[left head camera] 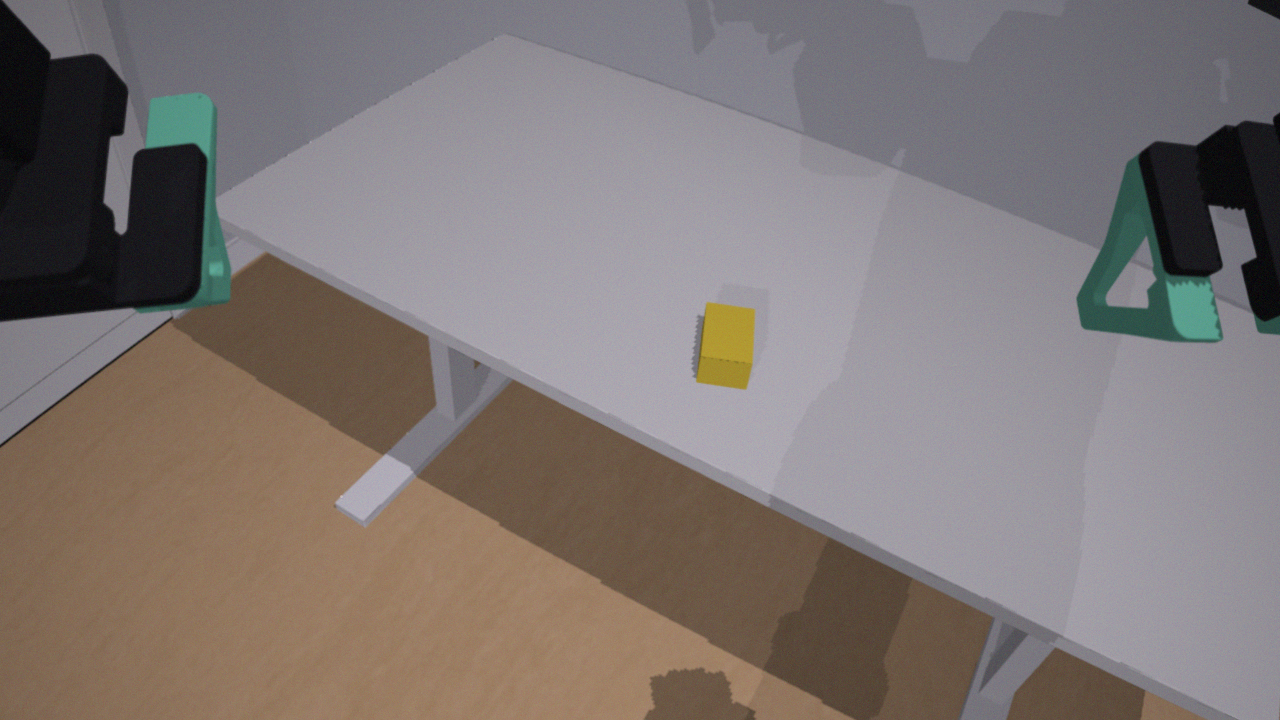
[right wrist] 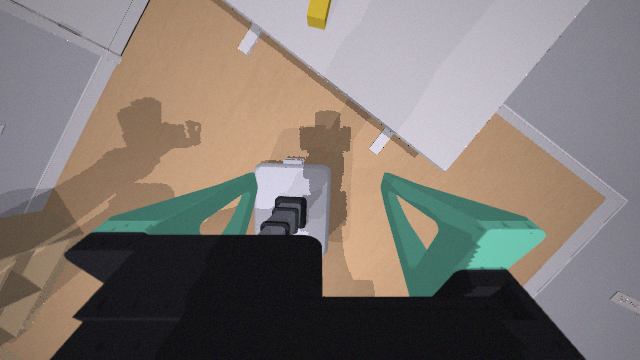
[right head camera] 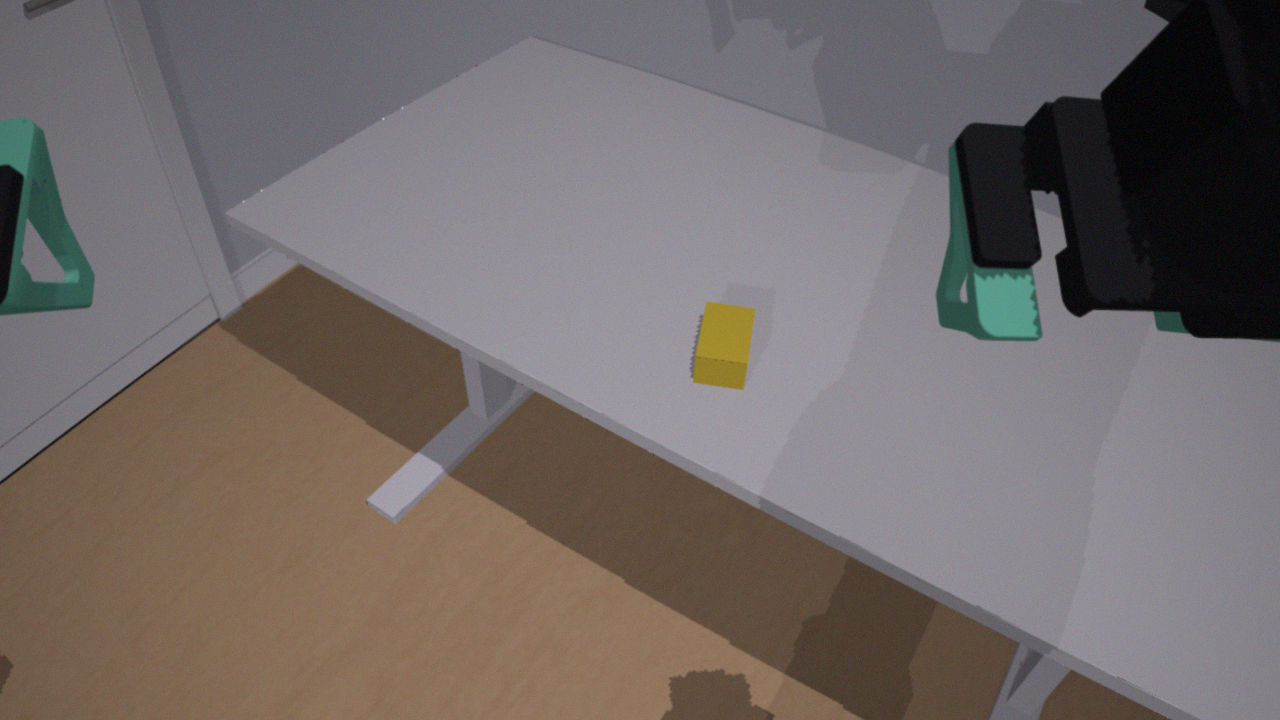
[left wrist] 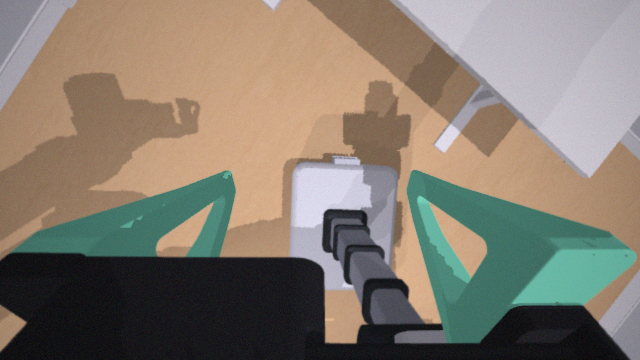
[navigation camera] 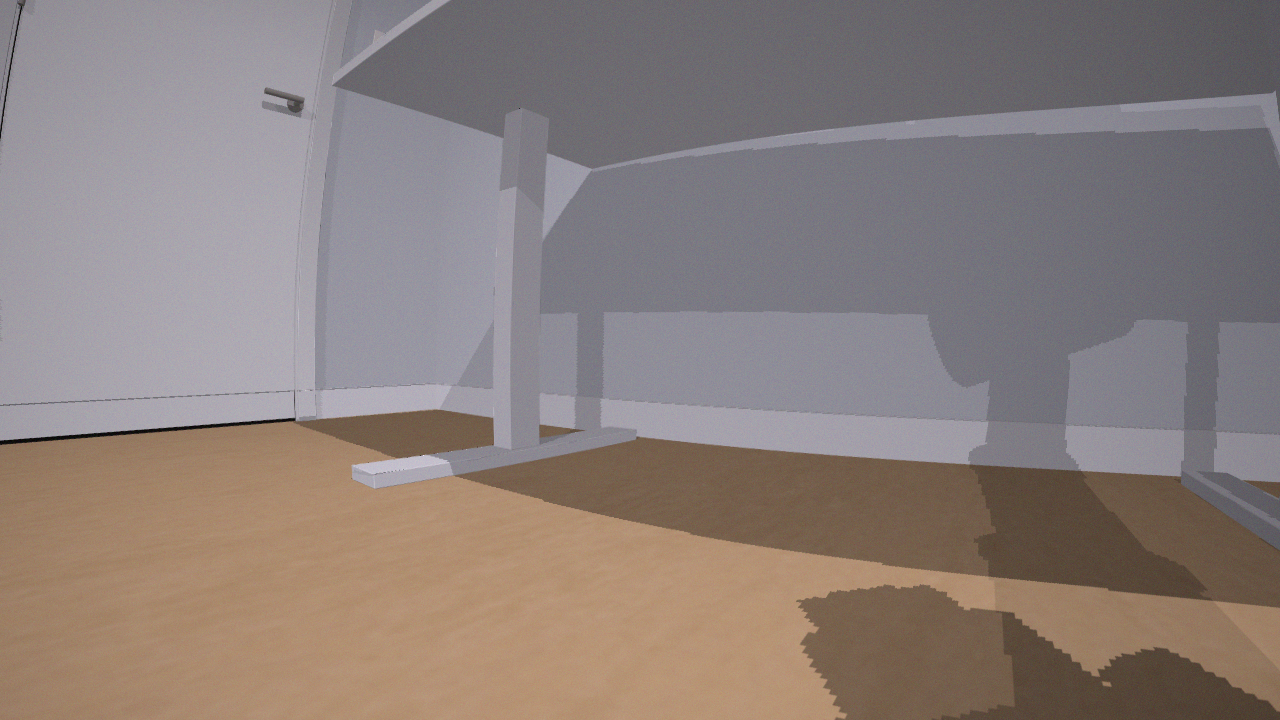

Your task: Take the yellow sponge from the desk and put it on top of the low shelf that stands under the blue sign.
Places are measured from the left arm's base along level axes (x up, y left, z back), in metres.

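Pixels of known places: left gripper, between the fingertips: [left head camera: 103,298] [left wrist: 320,180]; right gripper, between the fingertips: [left head camera: 1173,315] [right wrist: 319,179] [right head camera: 1053,312].
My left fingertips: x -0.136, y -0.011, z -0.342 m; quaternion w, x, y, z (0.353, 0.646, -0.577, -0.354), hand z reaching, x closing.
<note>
Behind a point stands the place of what it marks.
The yellow sponge [left head camera: 725,344] @(x -0.644, y -0.395, z -0.855 m) [right head camera: 723,344] @(x -0.645, y -0.398, z -0.855 m) [right wrist: 318,14] @(x -0.645, y -0.402, z -0.839 m) lies flat on the light grey desk [left head camera: 581,223] @(x -0.690, y -0.232, z -1.159 m) [right head camera: 581,223] @(x -0.690, y -0.218, z -1.160 m) [left wrist: 525,50] @(x -0.690, y -0.636, z -0.691 m) [right wrist: 425,60] @(x -0.690, y -0.791, z -0.727 m), nearer its front edge than its back edge in the head views. My left gripper [left wrist: 320,180] @(x -0.136, y -0.011, z -0.342 m) is open and empty, left of the sponge in the head views. My right gripper [right wrist: 319,179] @(x -0.137, y -0.441, z -0.340 m) is open and empty, to the right of the sponge in those views. Both are apart from the sponge. The blue sign does not show. A wooden compartment unit [right wrist: 47,270] @(x -1.331, y 1.921, z 0.677 m) shows partly at the lower left of the right wrist view; I cannot tell whether it is the low shelf.
Desk legs with long feet [left head camera: 384,483] [navigation camera: 519,286] @(x -1.078, y 0.002, z -1.401 m) stand under the desk. A white door [navigation camera: 161,205] @(x -0.841, y 0.978, z -1.408 m) is at the left of the navigation view, and grey walls stand beyond the desk. My white base [left wrist: 315,200] @(x -1.150, y -0.078, z -0.144 m) [right wrist: 272,182] @(x -1.150, y -0.097, z -0.196 m) stands on the wood floor in front of the desk.
</note>
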